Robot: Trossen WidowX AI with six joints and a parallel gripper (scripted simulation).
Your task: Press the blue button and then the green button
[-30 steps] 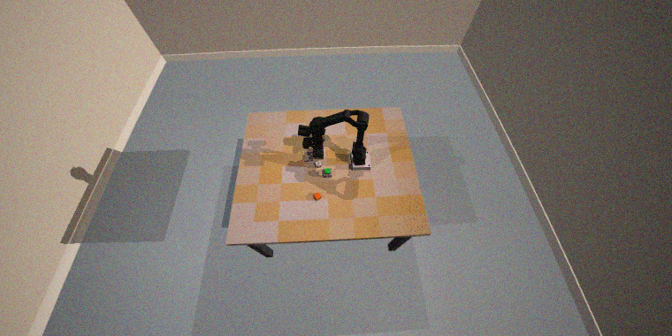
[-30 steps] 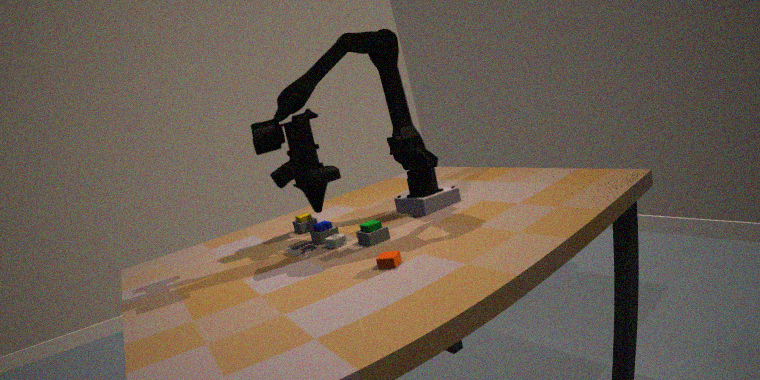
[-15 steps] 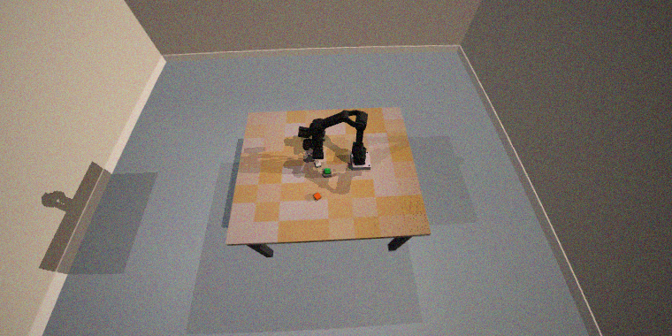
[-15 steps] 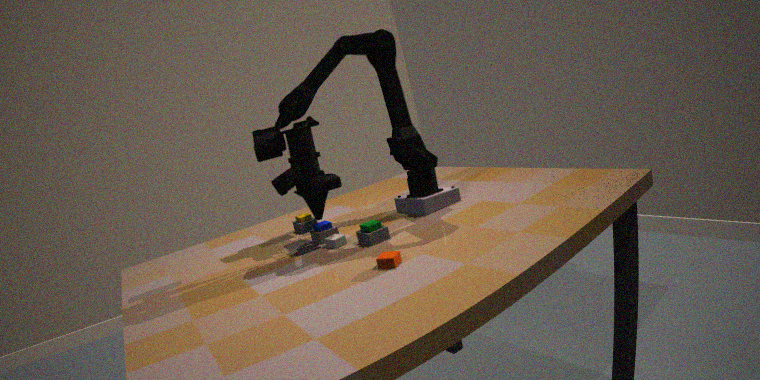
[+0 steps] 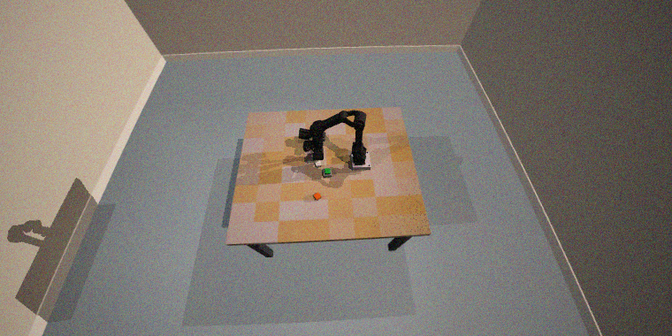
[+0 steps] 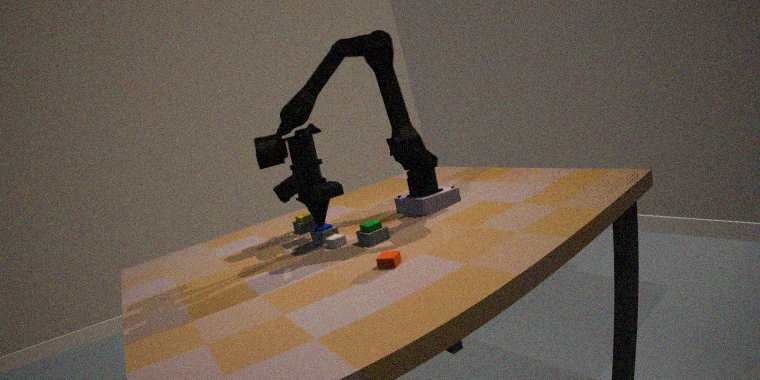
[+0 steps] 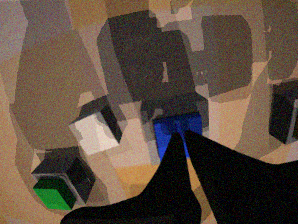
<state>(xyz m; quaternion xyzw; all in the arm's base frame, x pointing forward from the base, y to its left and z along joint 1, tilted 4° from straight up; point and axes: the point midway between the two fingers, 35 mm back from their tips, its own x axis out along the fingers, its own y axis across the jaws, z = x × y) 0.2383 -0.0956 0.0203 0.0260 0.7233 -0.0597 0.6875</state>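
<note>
Right now my gripper tip is 10 mm above the blue button. Round my gripper tip: yellow button: 30 mm behind, 130 mm to the right; green button: 40 mm behind, 140 mm to the left, 10 mm below; grey block: 10 mm ahead, 70 mm to the left, 20 mm below.
</note>
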